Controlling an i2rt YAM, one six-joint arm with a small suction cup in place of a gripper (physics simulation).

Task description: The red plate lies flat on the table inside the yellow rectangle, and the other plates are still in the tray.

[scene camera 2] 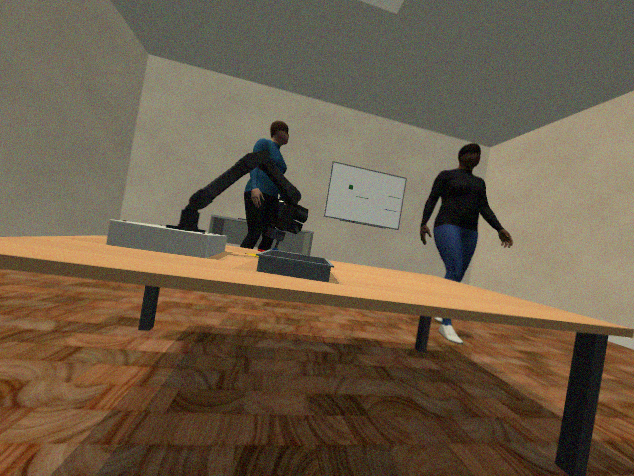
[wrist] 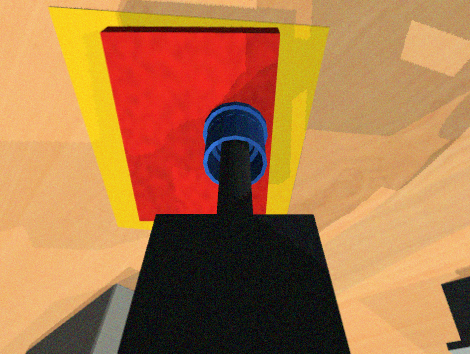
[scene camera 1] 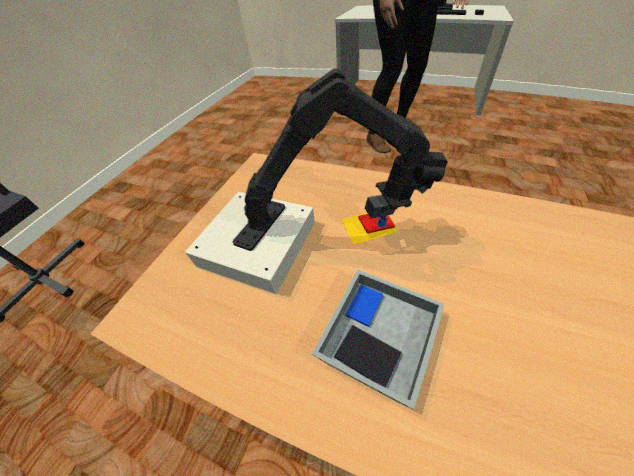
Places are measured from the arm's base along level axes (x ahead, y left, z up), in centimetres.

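Pixels of known places: end effector, tool point: (wrist: 235, 121) (scene camera 1: 380, 226); arm's base, origin of the base link: (scene camera 2: 187, 230) (scene camera 1: 260, 224).
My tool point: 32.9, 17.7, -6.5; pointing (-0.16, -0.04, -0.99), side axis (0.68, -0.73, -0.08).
Ahead of a thing's pixels: the offset from my tool point to its top centre, as dx, dy, dz. "*": to the spot under its first point.
The red plate @(-1.6, +0.9, +2.2) (scene camera 1: 369, 220) (wrist: 170, 114) sits level within the outline of the yellow rectangle @(* -5.8, -4.7, -0.8) (scene camera 1: 358, 233) (wrist: 94, 114) on the table. My gripper, a blue suction cup (scene camera 1: 382, 222) (wrist: 235, 127), is pressed onto the plate's top, right of its middle, and holds it. I cannot tell whether the plate rests on the table or hangs just above it. The grey tray @(+9.6, -34.0, +4.2) (scene camera 1: 427, 354) (scene camera 2: 294, 266) stands nearer the front, with a blue plate @(+3.9, -27.9, +0.5) (scene camera 1: 364, 304) and a black plate @(+8.5, -39.5, +0.5) (scene camera 1: 367, 354) lying in it.
The arm's white base block (scene camera 1: 224, 250) (scene camera 2: 163, 238) stands left of the rectangle. Two people walk in the room behind the table (scene camera 2: 260, 184) (scene camera 2: 458, 205). A grey desk (scene camera 1: 461, 30) stands at the back wall.
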